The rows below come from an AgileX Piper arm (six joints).
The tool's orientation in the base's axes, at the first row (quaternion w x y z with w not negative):
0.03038 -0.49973 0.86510 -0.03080
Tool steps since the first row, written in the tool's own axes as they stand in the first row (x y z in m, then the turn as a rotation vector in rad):
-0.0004 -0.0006 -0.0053 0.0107 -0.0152 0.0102
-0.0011 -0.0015 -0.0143 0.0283 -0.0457 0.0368
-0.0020 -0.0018 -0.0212 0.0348 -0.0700 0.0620
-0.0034 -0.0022 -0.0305 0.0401 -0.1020 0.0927
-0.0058 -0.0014 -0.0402 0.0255 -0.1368 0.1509
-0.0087 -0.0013 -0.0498 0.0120 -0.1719 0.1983
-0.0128 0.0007 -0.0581 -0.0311 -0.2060 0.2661
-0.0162 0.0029 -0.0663 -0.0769 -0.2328 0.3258
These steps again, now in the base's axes. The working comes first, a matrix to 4 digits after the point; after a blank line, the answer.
The tool's axes in the first row as the columns of a matrix, in the base's axes (used below as rounded here):
-0.4987 -0.8628 0.0833
-0.8665 0.4986 -0.0229
-0.0218 -0.0837 -0.9963

0.0003 0.0002 0.0053 0.0086 -0.0171 -0.0091
0.0007 0.0005 0.0144 0.0284 -0.0482 -0.0335
0.0008 0.0013 0.0213 0.0482 -0.0665 -0.0567
0.0011 0.0025 0.0306 0.0757 -0.0877 -0.0847
0.0008 0.0052 0.0403 0.1179 -0.0938 -0.1394
0.0013 0.0080 0.0499 0.1588 -0.1006 -0.1834
0.0009 0.0128 0.0581 0.2154 -0.0819 -0.2472
0.0001 0.0170 0.0662 0.2663 -0.0569 -0.3034

